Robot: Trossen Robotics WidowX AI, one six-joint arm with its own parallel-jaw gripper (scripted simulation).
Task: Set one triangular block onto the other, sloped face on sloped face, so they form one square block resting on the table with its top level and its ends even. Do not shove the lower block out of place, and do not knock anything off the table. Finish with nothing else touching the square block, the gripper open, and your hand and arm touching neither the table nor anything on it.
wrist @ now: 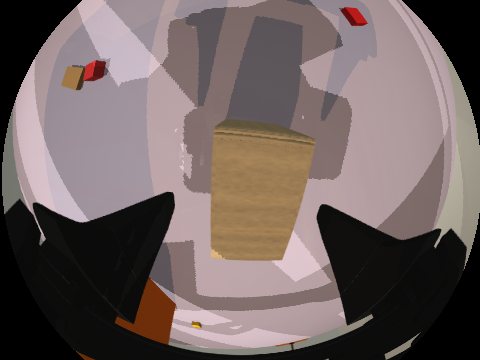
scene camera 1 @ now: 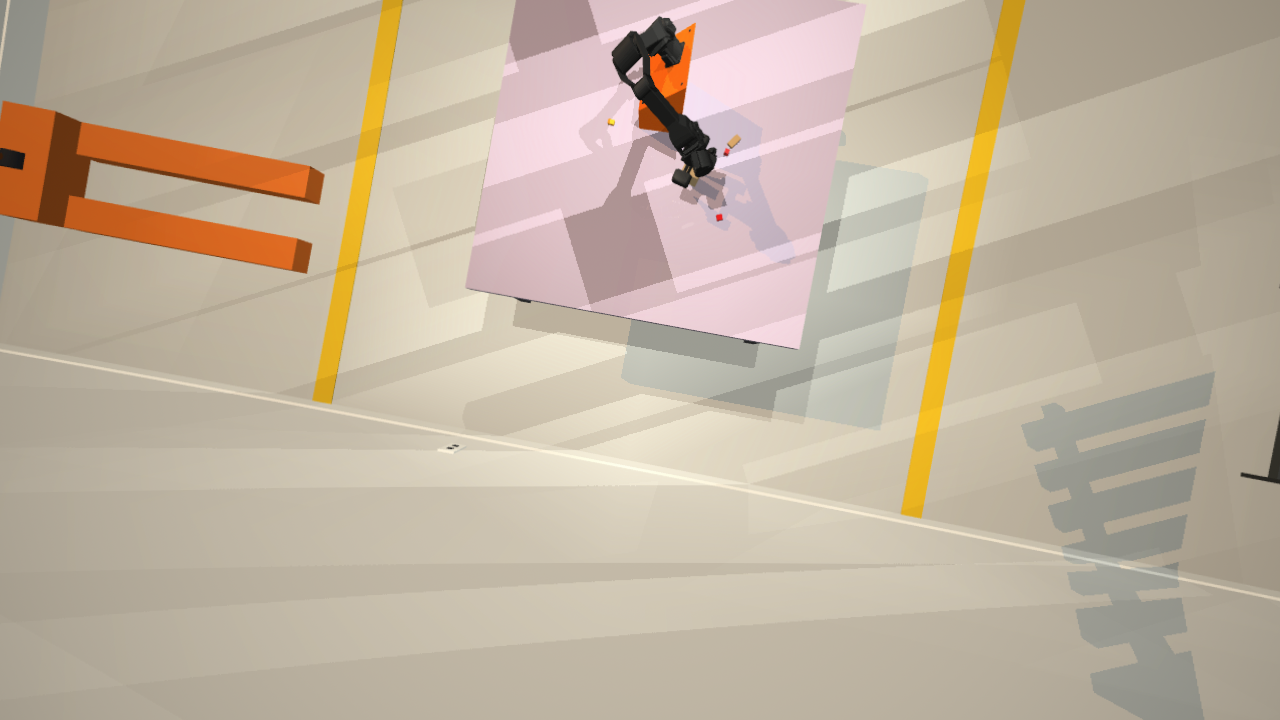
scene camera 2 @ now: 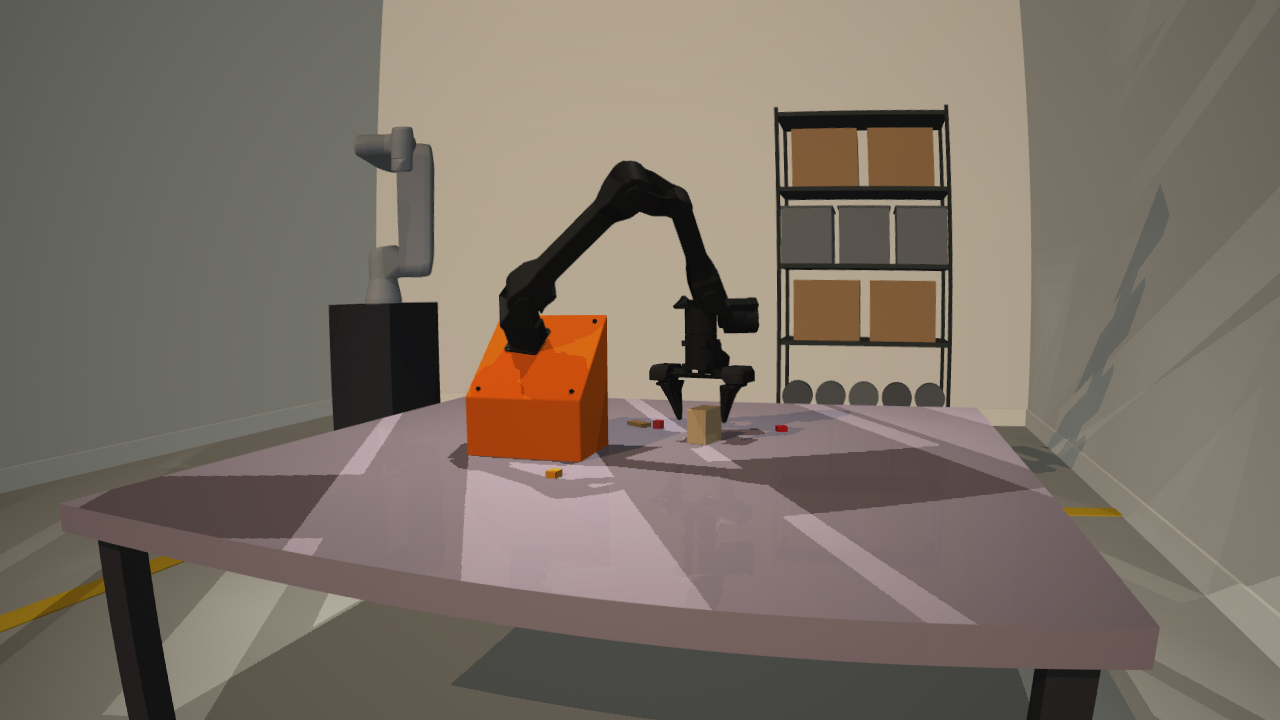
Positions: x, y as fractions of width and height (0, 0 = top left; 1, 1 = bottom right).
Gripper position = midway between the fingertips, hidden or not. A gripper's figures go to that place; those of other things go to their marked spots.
Scene:
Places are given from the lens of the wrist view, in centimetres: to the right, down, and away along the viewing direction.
gripper (wrist: 0.52, 0.58): 0, 2, 10
triangular block (wrist: 0.54, 0.51): 1, 0, 6
triangular block (wrist: 0.52, 0.36): 0, -2, 6

